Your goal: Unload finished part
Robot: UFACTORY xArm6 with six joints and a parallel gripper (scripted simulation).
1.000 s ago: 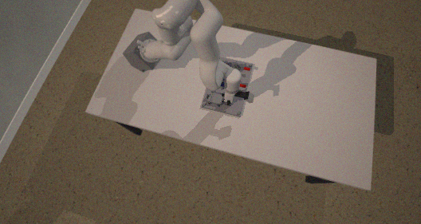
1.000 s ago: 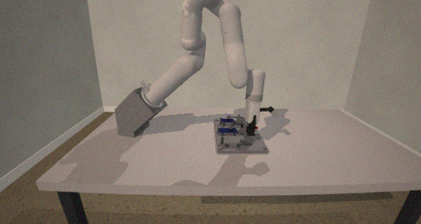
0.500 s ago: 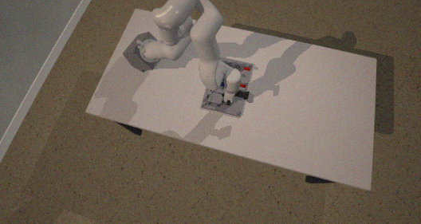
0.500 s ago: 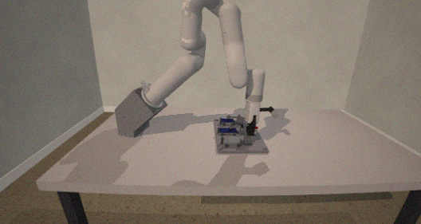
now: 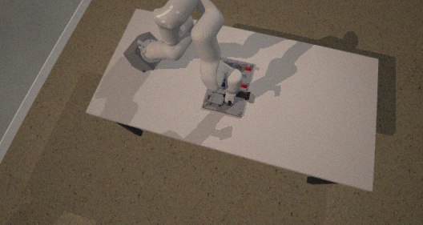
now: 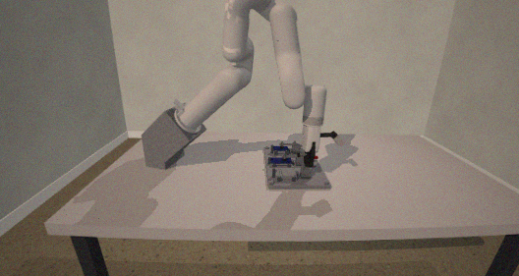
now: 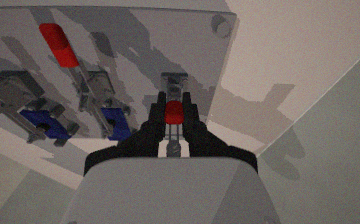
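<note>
The grey finished part lies 90 mm behind my hand, 60 mm below it and 20 mm to the left of it. From my hand the other things lie so: grey fixture plate: 120 mm to the left, 80 mm below, 10 mm behind.
</note>
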